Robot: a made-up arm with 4 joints. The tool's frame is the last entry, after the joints. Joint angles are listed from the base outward.
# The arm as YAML. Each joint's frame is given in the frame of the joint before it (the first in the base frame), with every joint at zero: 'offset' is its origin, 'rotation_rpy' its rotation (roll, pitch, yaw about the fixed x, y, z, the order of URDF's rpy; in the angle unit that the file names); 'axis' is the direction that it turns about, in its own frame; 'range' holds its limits. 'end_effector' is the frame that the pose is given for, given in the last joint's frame.
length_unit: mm
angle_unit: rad
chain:
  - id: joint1
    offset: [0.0, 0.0, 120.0]
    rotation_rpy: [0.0, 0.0, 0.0]
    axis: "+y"
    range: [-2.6, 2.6]
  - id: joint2
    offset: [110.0, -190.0, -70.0]
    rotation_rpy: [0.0, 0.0, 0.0]
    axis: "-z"
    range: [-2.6, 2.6]
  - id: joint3
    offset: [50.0, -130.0, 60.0]
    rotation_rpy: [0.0, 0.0, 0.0]
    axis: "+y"
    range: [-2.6, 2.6]
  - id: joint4
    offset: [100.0, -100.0, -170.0]
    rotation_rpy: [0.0, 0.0, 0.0]
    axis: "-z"
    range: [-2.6, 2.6]
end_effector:
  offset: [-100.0, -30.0, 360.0]
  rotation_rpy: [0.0, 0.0, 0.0]
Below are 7 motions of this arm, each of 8 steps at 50 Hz.
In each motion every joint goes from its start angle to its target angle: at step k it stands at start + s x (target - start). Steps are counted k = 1, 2, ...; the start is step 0. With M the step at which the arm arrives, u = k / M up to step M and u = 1 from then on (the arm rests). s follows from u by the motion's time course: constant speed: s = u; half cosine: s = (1 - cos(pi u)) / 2; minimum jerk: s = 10 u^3 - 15 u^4 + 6 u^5.
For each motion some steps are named. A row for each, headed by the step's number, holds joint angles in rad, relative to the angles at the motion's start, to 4 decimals.
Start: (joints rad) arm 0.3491 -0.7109 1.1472 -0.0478
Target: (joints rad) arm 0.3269 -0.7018 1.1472 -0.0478
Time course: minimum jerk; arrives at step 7
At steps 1, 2, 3, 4, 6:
1: -0.0005 0.0002 0.0000 0.0000
2: -0.0032 0.0013 0.0000 0.0000
3: -0.0082 0.0033 0.0000 0.0000
4: -0.0140 0.0058 0.0000 0.0000
6: -0.0217 0.0089 0.0000 0.0000

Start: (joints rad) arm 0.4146 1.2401 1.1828 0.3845
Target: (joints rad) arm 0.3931 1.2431 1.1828 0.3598
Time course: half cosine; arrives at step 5
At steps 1, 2, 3, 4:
1: -0.0021 0.0003 0.0000 -0.0024
2: -0.0074 0.0010 0.0000 -0.0085
3: -0.0141 0.0020 0.0000 -0.0162
4: -0.0194 0.0027 0.0000 -0.0223

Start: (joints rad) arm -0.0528 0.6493 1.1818 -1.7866
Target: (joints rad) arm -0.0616 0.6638 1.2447 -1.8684
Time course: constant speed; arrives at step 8
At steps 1, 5, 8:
1: -0.0011 0.0018 0.0079 -0.0102
5: -0.0055 0.0091 0.0393 -0.0511
8: -0.0088 0.0145 0.0629 -0.0818

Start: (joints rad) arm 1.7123 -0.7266 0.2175 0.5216
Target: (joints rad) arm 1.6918 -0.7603 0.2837 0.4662
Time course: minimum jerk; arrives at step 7
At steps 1, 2, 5, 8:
1: -0.0005 -0.0008 0.0015 -0.0013
2: -0.0030 -0.0049 0.0096 -0.0080
5: -0.0175 -0.0288 0.0566 -0.0474
8: -0.0205 -0.0337 0.0662 -0.0554

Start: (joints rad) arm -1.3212 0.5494 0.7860 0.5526
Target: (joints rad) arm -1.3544 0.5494 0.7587 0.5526
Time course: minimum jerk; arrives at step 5
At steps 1, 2, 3, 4, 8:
1: -0.0019 0.0000 -0.0016 0.0000
2: -0.0105 0.0000 -0.0087 0.0000
3: -0.0227 0.0000 -0.0186 0.0000
4: -0.0313 0.0000 -0.0257 0.0000
8: -0.0332 0.0000 -0.0273 0.0000

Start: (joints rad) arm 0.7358 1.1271 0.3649 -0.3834
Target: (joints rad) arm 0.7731 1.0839 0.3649 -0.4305
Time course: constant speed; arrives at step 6
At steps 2, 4, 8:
2: 0.0124 -0.0144 0.0000 -0.0157
4: 0.0249 -0.0288 0.0000 -0.0314
8: 0.0373 -0.0432 0.0000 -0.0471

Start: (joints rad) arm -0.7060 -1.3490 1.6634 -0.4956
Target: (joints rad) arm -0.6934 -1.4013 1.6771 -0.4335
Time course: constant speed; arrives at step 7
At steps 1, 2, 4, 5, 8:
1: 0.0018 -0.0075 0.0020 0.0089
2: 0.0036 -0.0149 0.0039 0.0177
4: 0.0072 -0.0299 0.0078 0.0355
5: 0.0090 -0.0374 0.0098 0.0444
8: 0.0126 -0.0523 0.0137 0.0621

